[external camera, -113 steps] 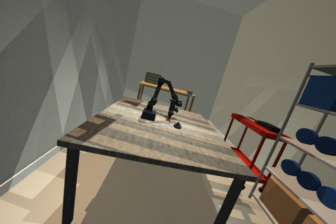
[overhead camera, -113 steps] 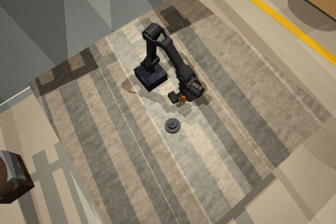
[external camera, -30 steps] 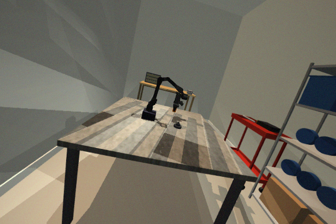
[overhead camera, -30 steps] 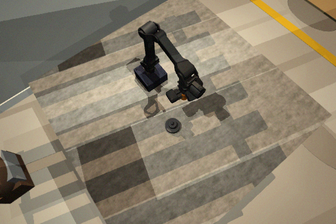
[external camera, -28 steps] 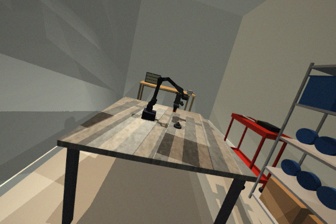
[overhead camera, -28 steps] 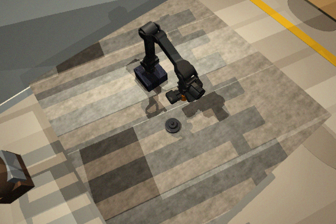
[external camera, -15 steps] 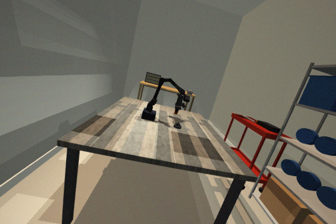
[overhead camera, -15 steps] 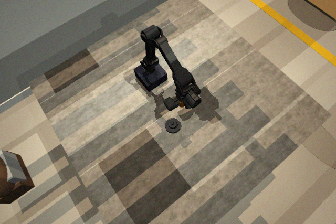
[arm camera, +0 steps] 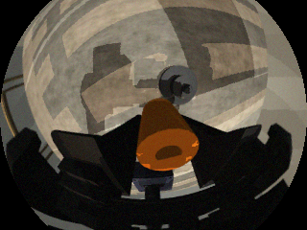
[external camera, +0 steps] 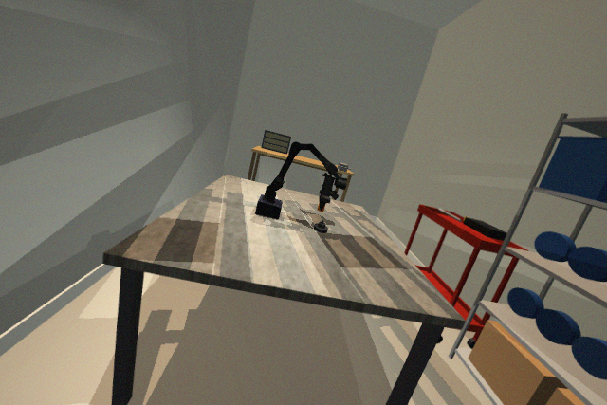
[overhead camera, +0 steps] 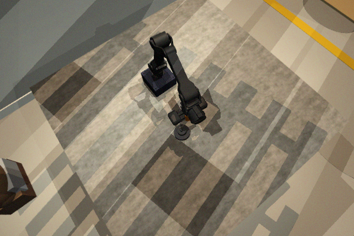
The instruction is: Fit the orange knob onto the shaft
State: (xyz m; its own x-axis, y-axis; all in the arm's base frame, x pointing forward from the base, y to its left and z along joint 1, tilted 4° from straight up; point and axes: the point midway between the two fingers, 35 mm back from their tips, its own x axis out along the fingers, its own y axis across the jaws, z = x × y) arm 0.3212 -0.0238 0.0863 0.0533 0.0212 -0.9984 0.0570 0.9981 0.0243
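Now: gripper tip 2 cm short of the round pedestal, 5 cm to the left of it and 8 cm above it. The rest, counted from my gripper tip: orange knob: 2 cm above.
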